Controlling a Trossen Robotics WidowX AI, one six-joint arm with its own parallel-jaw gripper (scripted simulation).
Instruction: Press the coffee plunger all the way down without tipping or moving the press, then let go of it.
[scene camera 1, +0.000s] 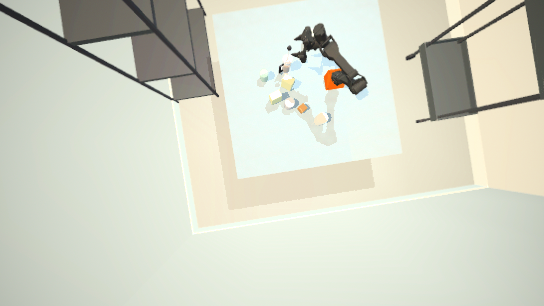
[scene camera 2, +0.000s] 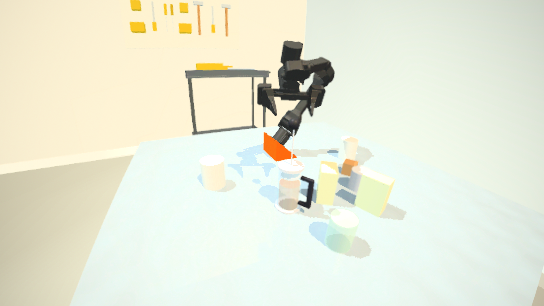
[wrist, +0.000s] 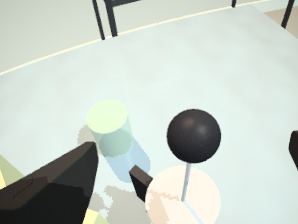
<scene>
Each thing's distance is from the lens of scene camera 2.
gripper (scene camera 2: 294, 115): 0.49 m
coffee press (scene camera 2: 290, 174): 0.49 m
</scene>
